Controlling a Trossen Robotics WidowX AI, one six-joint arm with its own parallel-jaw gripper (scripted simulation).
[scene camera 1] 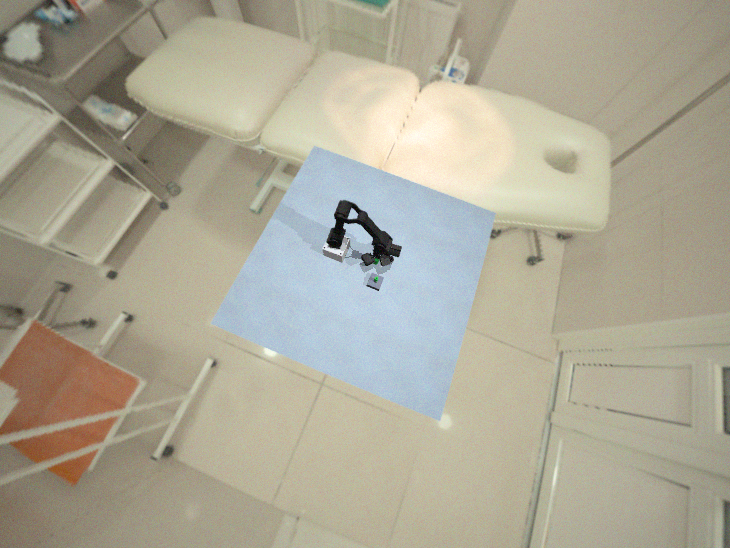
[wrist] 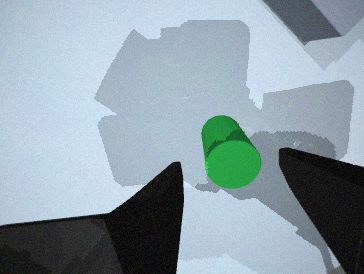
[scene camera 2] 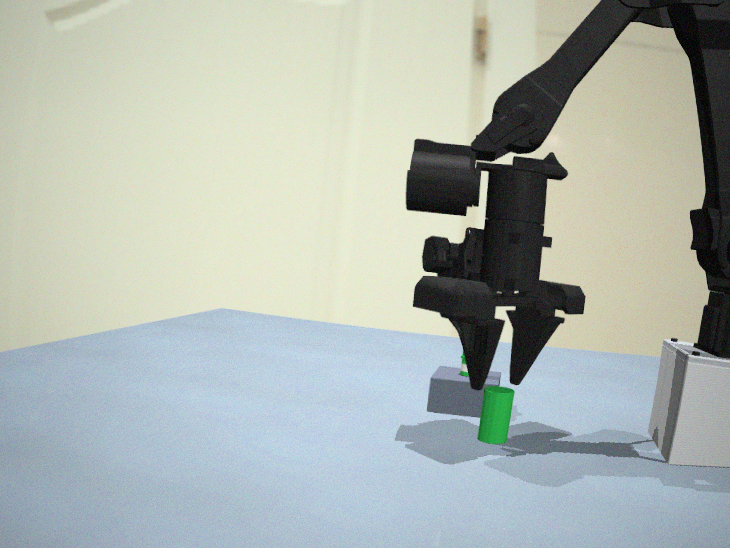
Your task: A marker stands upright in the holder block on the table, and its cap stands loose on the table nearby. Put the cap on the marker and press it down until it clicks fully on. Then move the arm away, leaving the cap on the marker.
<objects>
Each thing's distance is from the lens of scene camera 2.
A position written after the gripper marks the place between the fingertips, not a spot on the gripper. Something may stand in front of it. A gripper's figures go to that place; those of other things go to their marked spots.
gripper (scene camera 2: pixel 496 387): 0.64 m
green cap (scene camera 2: pixel 495 416): 0.63 m
grey holder block (scene camera 2: pixel 446 397): 0.73 m
The marked spots on the grey holder block and the green cap are 0.11 m apart.
</objects>
